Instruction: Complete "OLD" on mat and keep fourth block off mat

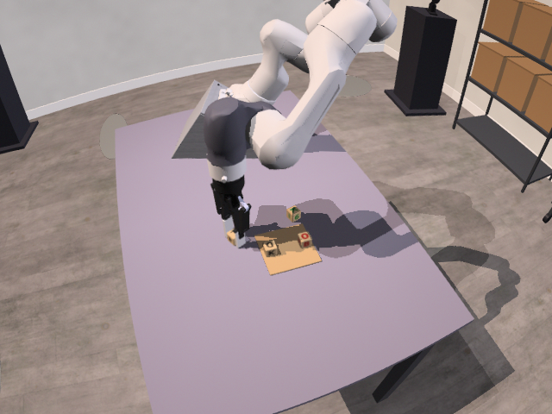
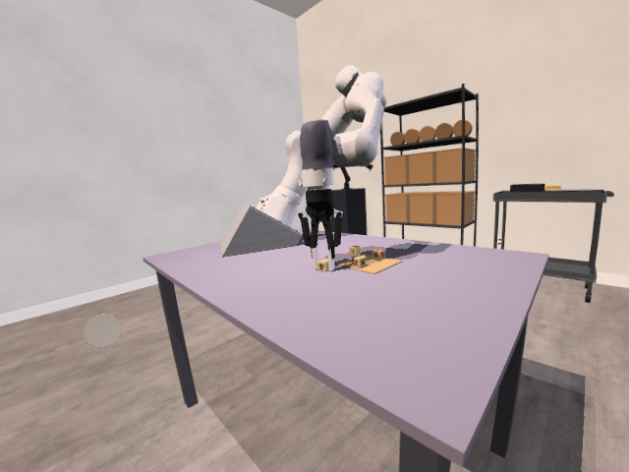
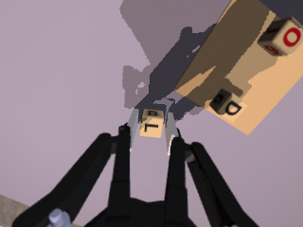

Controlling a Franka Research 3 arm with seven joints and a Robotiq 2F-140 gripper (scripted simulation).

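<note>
The wooden block lies 20 mm below my hand. Also, from my hand: tan mat: 60 mm ahead, 130 mm to the left, 30 mm below.
</note>
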